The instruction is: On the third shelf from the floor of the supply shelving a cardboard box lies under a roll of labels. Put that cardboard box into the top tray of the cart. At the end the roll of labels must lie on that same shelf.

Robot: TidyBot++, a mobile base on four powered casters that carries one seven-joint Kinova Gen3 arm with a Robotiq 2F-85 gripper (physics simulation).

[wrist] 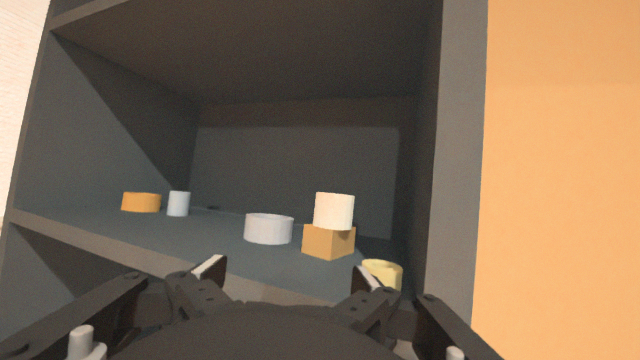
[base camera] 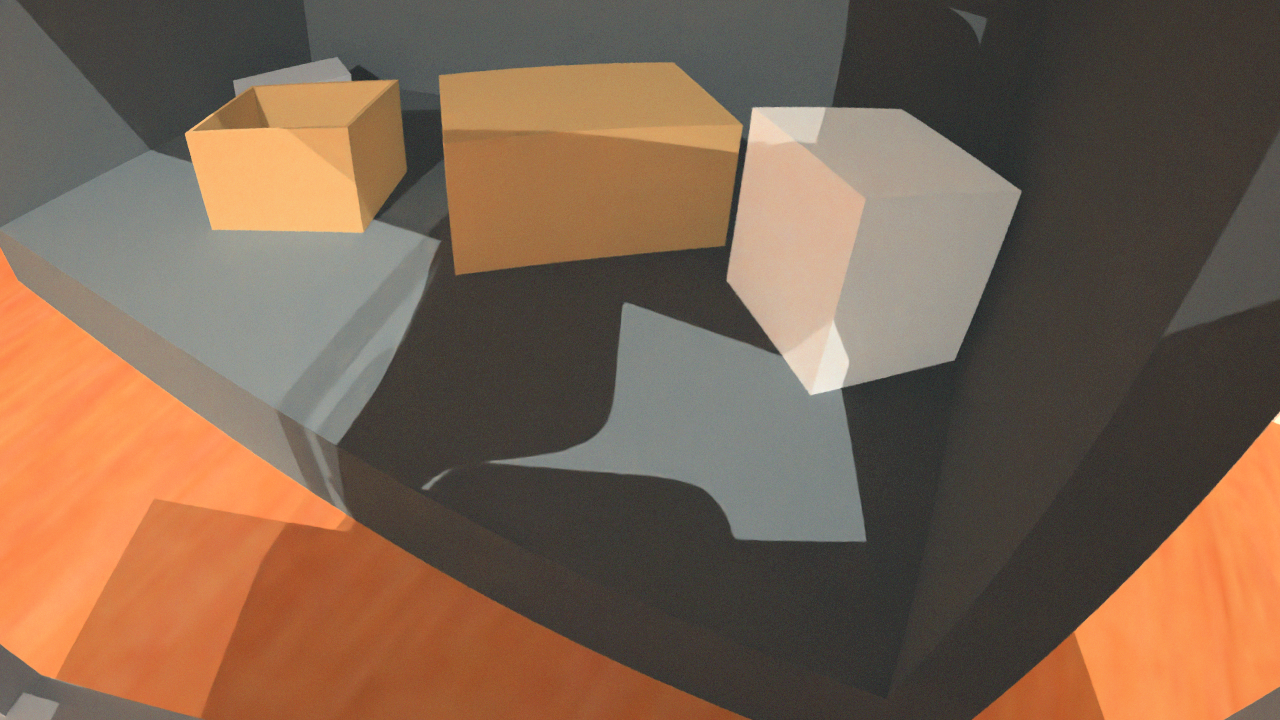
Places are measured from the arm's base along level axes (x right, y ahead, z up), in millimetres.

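Pixels of known places: gripper, fingertip midpoint: (wrist: 289,275).
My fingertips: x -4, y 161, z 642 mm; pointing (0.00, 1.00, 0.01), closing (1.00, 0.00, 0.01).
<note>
Behind a point stands the place of what it marks.
The cardboard box (wrist: 328,242) {x 50, y 376, z 622 mm} is a small orange-brown block on the shelf (wrist: 210,245) {x -145, y 398, z 594 mm}, right of centre in the wrist view. The roll of labels (wrist: 334,211) {x 55, y 378, z 674 mm}, a cream upright cylinder, rests on top of it. My gripper (wrist: 289,275) {x -4, y 161, z 642 mm} is open, with nothing between its fingers. It is in front of the shelf's front edge, and the box and roll lie beyond it, towards the right finger. The cart does not show in either view.
White roll (wrist: 268,229) {x -58, y 446, z 622 mm} stands left of the box; yellow roll (wrist: 387,272) {x 106, y 260, z 618 mm} is at its right, partly behind the right finger. A white cylinder (wrist: 179,203) {x -350, y 675, z 631 mm} and orange roll (wrist: 141,202) {x -461, y 681, z 621 mm} stand further left. The bottom shelf holds an open carton (base camera: 281,179) {x -286, y 536, z -273 mm}, closed carton (base camera: 590,192) {x -38, y 511, z -267 mm} and white box (base camera: 904,268) {x 141, y 400, z -236 mm}.
</note>
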